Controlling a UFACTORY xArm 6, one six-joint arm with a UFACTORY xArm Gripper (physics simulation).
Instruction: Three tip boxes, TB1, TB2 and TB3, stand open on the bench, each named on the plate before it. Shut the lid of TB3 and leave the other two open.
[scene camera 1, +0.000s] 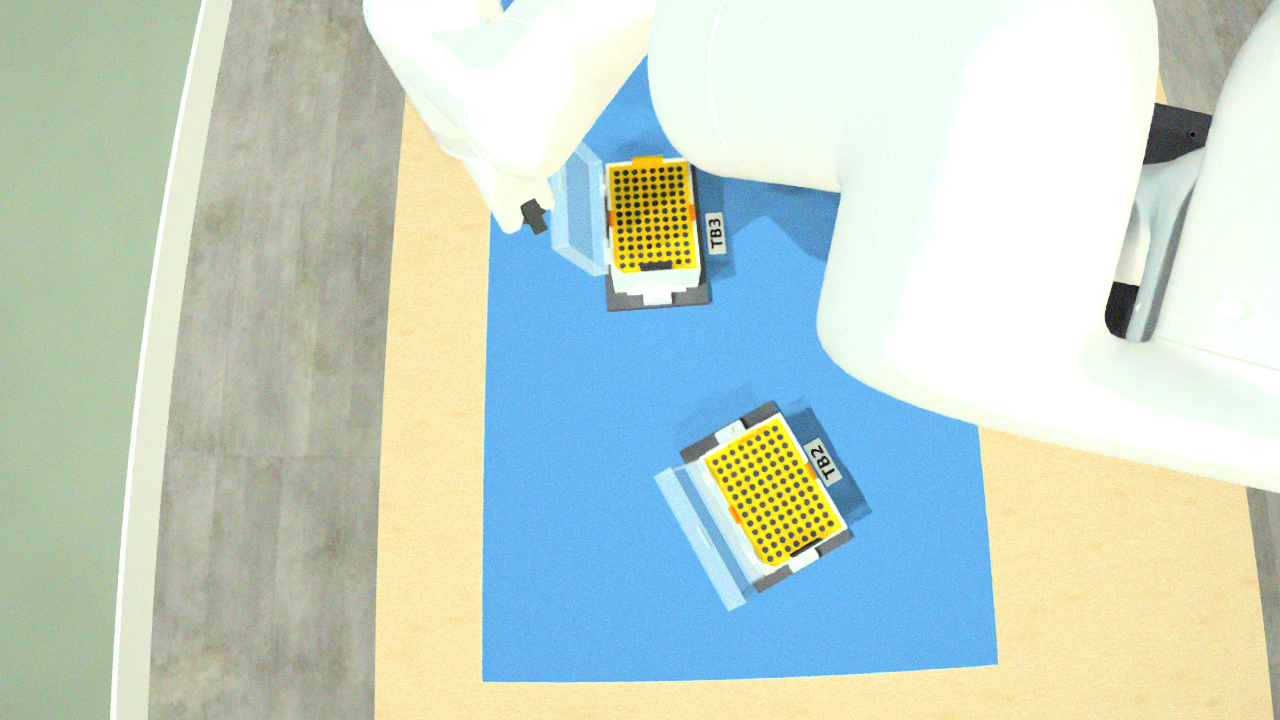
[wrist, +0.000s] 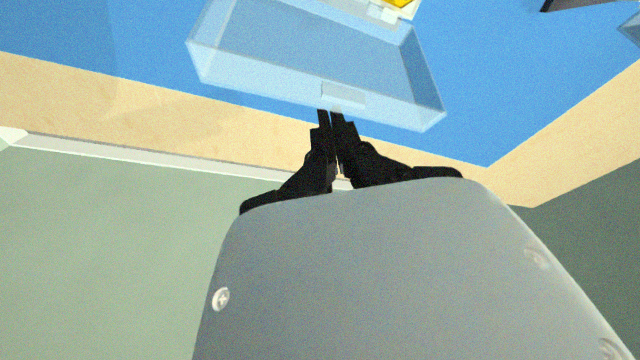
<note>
I see my gripper (scene camera 1: 528, 212), a yellow dotted piece (scene camera 1: 650, 200), a clear lid (scene camera 1: 724, 554) and a clear lid (scene camera 1: 578, 221).
My gripper shows as well in the wrist view (wrist: 330, 125).
</note>
